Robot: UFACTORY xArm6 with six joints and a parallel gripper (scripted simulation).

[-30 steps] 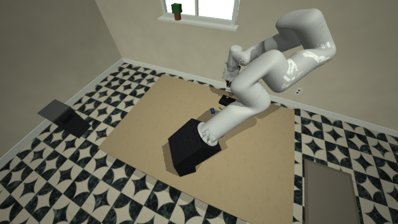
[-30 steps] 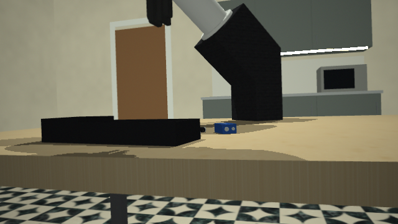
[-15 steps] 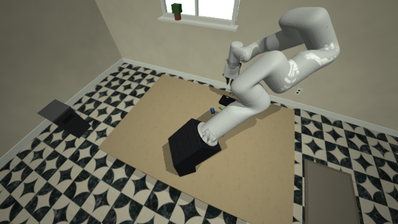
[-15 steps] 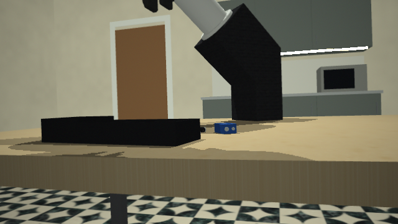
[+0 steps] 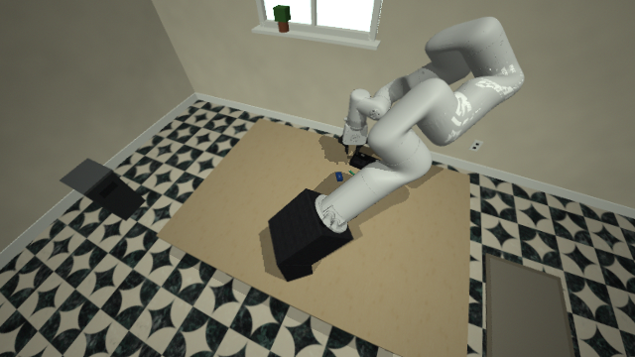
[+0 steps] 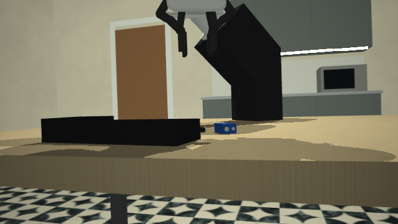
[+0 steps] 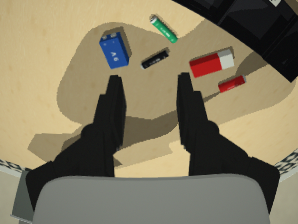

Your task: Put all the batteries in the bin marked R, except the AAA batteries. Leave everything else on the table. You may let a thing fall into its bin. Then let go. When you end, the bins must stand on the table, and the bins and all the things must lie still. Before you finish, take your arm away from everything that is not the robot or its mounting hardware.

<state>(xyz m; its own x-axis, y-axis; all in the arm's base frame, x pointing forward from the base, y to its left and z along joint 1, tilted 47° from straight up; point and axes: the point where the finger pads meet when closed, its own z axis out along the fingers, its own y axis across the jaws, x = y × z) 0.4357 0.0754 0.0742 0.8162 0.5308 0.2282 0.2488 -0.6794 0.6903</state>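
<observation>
My gripper is now 5 cm past the blue block battery, 4 cm to the right of it and 15 cm above it. Round my hand: black battery 6 cm behind, 2 cm to the right, 15 cm below; then red thing 4 cm behind, 11 cm to the right, 15 cm below; then green cylinder battery 1 cm behind, 2 cm to the right, 15 cm below.
</observation>
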